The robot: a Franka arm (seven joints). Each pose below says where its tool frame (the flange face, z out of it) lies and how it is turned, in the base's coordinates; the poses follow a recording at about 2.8 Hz.
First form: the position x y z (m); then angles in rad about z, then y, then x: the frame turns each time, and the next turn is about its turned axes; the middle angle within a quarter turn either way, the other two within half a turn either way.
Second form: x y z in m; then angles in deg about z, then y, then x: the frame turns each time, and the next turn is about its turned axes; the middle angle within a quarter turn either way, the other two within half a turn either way. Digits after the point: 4 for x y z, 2 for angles.
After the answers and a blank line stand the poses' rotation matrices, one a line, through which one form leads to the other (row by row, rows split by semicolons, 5 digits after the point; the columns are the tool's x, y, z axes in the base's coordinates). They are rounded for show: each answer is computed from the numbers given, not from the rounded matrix.
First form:
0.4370, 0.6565, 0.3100, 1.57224, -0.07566, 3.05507
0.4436, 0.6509, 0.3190, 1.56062, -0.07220, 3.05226
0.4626, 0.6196, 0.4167, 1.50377, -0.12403, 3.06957
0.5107, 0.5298, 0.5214, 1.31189, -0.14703, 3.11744
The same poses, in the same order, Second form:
0.4370, 0.6565, 0.3100, 90.08, -4.33, 175.04
0.4436, 0.6509, 0.3190, 89.42, -4.14, 174.88
0.4626, 0.6196, 0.4167, 86.16, -7.11, 175.87
0.5107, 0.5298, 0.5214, 75.17, -8.42, 178.62

-0.00144 0.99627 0.08631; 0.99714 -0.00509 0.07543; 0.07559 0.08617 -0.99341
0.01015 0.99590 0.08994; 0.99734 -0.01657 0.07094; 0.07214 0.08898 -0.99342
0.06646 0.99457 0.08006; 0.99009 -0.07568 0.11829; 0.12371 0.07141 -0.98975
0.25326 0.96548 0.06084; 0.95624 -0.25937 0.13539; 0.14650 0.02389 -0.98892

